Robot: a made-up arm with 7 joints. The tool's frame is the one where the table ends. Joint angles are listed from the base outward.
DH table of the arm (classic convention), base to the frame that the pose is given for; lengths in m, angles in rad. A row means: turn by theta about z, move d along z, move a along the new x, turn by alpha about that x. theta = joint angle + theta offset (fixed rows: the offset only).
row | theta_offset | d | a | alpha
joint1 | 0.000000 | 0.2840 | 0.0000 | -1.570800
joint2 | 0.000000 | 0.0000 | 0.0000 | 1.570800
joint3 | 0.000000 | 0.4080 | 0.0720 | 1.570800
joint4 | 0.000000 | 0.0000 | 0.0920 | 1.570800
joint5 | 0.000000 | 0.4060 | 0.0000 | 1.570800
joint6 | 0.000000 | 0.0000 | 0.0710 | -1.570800
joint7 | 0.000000 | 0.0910 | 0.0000 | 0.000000
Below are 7 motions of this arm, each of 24 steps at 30 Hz.
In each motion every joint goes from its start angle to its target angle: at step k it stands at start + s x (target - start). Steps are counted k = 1, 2, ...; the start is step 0. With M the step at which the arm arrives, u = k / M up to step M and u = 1 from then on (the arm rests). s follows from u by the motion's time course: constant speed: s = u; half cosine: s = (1 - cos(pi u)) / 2; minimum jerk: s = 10 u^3 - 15 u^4 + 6 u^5.
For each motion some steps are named. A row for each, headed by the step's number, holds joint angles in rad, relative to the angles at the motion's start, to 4 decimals.
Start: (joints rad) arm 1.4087 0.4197 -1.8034 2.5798 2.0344 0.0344 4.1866
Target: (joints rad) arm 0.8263 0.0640 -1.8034 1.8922 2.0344 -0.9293 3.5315
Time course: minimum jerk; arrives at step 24
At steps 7, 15, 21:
7: -0.0887 -0.0541 0.0000 -0.1047 0.0000 -0.1467 -0.0997
15: -0.4221 -0.2578 0.0000 -0.4984 0.0000 -0.6985 -0.4748
21: -0.5731 -0.3500 0.0000 -0.6766 0.0000 -0.9482 -0.6446

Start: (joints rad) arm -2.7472 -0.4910 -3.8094 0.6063 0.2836 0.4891 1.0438
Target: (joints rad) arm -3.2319 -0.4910 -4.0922 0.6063 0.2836 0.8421 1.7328
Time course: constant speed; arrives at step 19
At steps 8, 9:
8: -0.2041 0.0000 -0.1191 0.0000 0.0000 0.1486 0.2901
9: -0.2296 0.0000 -0.1340 0.0000 0.0000 0.1672 0.3264

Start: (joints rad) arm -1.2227 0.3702 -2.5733 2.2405 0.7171 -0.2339 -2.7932
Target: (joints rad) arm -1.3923 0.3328 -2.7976 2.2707 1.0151 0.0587 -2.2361
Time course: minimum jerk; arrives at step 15
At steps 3, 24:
3: -0.0098 -0.0022 -0.0130 0.0017 0.0173 0.0169 0.0323
24: -0.1696 -0.0374 -0.2243 0.0302 0.2980 0.2926 0.5571

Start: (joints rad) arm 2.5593 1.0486 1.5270 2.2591 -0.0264 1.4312 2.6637
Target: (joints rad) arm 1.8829 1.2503 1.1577 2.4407 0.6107 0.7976 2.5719
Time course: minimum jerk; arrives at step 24
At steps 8, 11, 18, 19, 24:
8: -0.1420 0.0423 -0.0775 0.0381 0.1337 -0.1330 -0.0193
11: -0.2856 0.0852 -0.1559 0.0767 0.2690 -0.2675 -0.0388
18: -0.6064 0.1808 -0.3311 0.1628 0.5712 -0.5680 -0.0823
19: -0.6328 0.1887 -0.3455 0.1699 0.5960 -0.5927 -0.0859
24: -0.6764 0.2017 -0.3693 0.1816 0.6371 -0.6336 -0.0918

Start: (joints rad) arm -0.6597 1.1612 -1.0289 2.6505 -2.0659 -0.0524 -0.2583
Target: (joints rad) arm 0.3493 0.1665 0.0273 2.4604 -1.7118 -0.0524 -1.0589
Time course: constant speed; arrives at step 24
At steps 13, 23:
13: 0.5465 -0.5388 0.5721 -0.1030 0.1918 0.0000 -0.4337
23: 0.9670 -0.9533 1.0122 -0.1822 0.3393 0.0000 -0.7672

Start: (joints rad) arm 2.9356 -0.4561 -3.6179 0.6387 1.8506 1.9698 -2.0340
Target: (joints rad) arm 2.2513 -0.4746 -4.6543 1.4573 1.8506 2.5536 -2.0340
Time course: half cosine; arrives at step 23
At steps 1, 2, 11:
1: -0.0032 -0.0001 -0.0048 0.0038 0.0000 0.0027 0.0000
2: -0.0127 -0.0003 -0.0192 0.0152 0.0000 0.0108 0.0000
11: -0.3188 -0.0086 -0.4828 0.3814 0.0000 0.2720 0.0000

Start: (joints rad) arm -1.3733 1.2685 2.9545 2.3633 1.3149 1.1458 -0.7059
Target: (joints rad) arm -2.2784 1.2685 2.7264 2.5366 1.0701 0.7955 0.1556
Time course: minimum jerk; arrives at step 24
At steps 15, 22, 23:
15: -0.6560 0.0000 -0.1653 0.1256 -0.1774 -0.2539 0.6244
22: -0.9005 0.0000 -0.2269 0.1724 -0.2436 -0.3485 0.8571
23: -0.9045 0.0000 -0.2279 0.1732 -0.2446 -0.3501 0.8609

